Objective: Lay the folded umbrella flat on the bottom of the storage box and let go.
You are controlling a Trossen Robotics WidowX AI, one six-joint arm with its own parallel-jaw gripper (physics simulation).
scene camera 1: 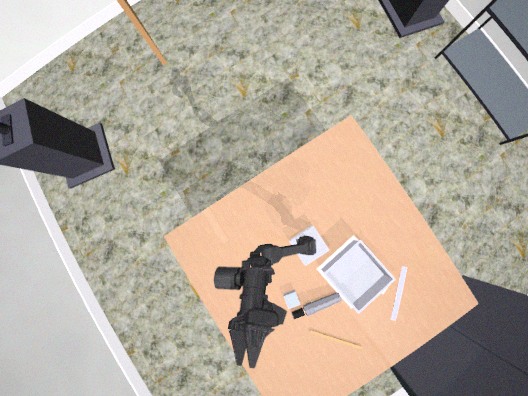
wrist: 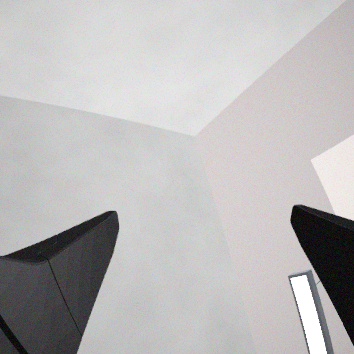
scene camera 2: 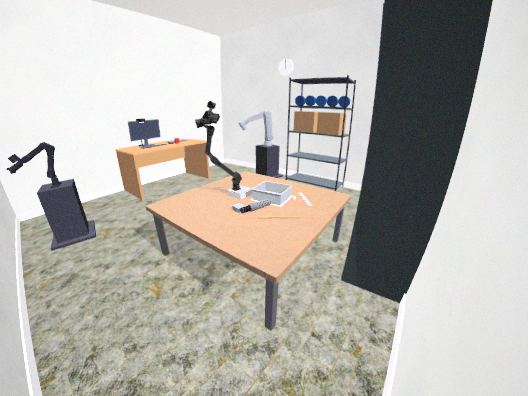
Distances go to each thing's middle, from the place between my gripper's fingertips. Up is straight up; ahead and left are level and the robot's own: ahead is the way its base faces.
Right now the storage box (scene camera 1: 355, 272) is 71 cm below my hand, 46 cm to the left of it and 18 cm ahead of it.
